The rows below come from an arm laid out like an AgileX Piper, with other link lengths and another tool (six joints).
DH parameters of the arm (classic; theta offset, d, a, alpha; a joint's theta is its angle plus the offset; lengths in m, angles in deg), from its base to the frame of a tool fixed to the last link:
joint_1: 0 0.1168 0 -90
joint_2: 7.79 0 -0.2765 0
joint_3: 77.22 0 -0.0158 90
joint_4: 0 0.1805 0 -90
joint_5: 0 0 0 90
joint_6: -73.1 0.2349 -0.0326 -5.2
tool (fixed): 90 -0.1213 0 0
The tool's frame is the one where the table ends.
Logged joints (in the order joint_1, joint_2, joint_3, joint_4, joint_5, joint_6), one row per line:
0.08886 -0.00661 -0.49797 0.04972 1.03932 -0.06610
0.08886 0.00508 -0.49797 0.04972 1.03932 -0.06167
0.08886 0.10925 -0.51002 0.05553 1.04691 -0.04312
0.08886 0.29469 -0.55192 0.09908 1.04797 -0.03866
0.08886 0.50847 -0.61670 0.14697 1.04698 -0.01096
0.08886 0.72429 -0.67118 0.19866 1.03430 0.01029
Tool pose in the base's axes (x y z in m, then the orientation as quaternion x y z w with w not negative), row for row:
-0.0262 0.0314 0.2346 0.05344 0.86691 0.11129 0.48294
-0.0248 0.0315 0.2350 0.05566 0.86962 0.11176 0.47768
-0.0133 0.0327 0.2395 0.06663 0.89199 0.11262 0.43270
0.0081 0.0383 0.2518 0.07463 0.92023 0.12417 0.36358
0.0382 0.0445 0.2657 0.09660 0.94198 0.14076 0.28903
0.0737 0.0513 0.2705 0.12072 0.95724 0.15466 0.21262
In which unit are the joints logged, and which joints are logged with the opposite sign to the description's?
The joints are logged in radians. Opposite sign: none.
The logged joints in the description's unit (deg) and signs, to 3 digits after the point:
5.091 -0.379 -28.532 2.849 59.549 -3.787
5.091 0.291 -28.532 2.849 59.549 -3.533
5.091 6.260 -29.222 3.182 59.984 -2.471
5.091 16.884 -31.623 5.677 60.044 -2.215
5.091 29.133 -35.334 8.421 59.988 -0.628
5.091 41.499 -38.456 11.382 59.261 0.590

